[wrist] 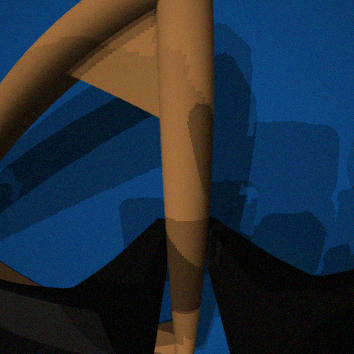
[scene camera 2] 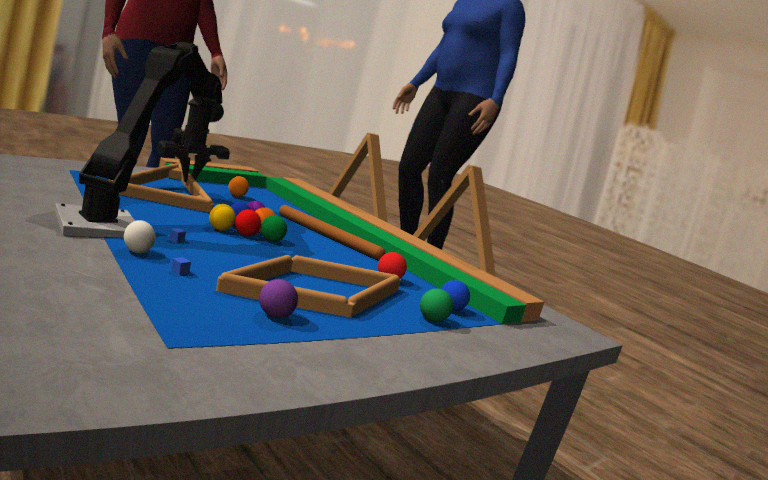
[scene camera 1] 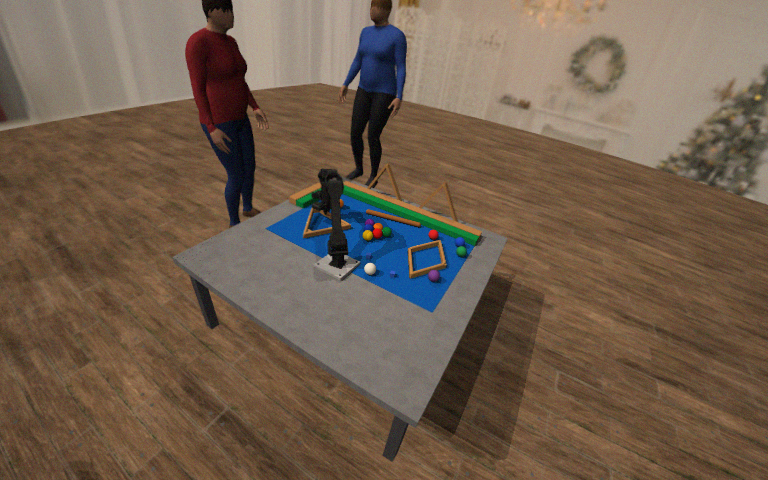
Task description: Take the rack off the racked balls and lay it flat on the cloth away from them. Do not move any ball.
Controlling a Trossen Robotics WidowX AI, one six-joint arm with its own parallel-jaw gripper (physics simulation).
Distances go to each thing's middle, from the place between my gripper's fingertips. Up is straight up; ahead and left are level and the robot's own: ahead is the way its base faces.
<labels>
My gripper is now 11 cm past the wooden rack (scene camera 2: 200,200) and 1 cm to the left of it. Also, from my hand: white ball (scene camera 2: 139,236): 41 cm to the right, 33 cm behind, 1 cm below; wooden cue stick (scene camera 2: 370,249): 35 cm to the right, 19 cm ahead, 2 cm below; green ball (scene camera 2: 436,305): 79 cm to the right, 3 cm ahead, 1 cm below.
</labels>
